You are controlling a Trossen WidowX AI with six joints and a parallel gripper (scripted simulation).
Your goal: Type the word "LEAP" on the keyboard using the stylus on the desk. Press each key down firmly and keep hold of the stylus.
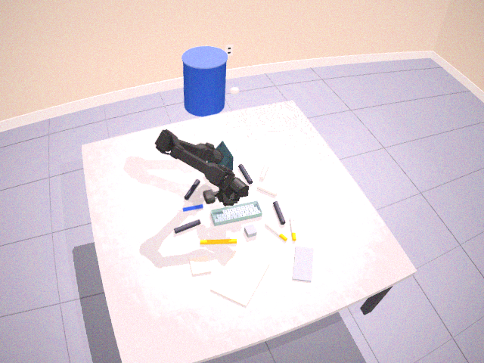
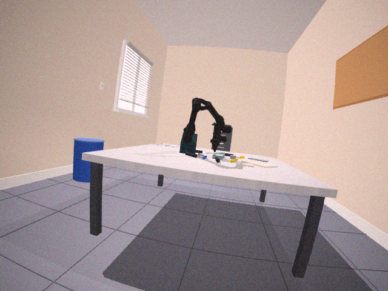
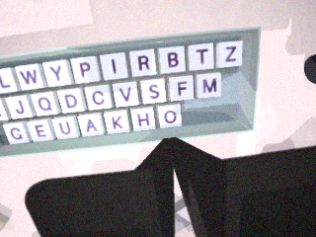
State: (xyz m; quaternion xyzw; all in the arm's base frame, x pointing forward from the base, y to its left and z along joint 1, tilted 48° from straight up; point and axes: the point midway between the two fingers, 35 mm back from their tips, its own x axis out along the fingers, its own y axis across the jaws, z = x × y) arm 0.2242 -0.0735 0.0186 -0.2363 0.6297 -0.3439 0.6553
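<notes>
The blue stylus is 8 cm behind my gripper tip, 16 cm to the right of it and 3 cm below it. The rest, counted from my gripper tip: grey cube (15 cm ahead, 5 cm to the left, 3 cm below); grey slab (39 cm ahead, 17 cm to the left, 4 cm below).
</notes>
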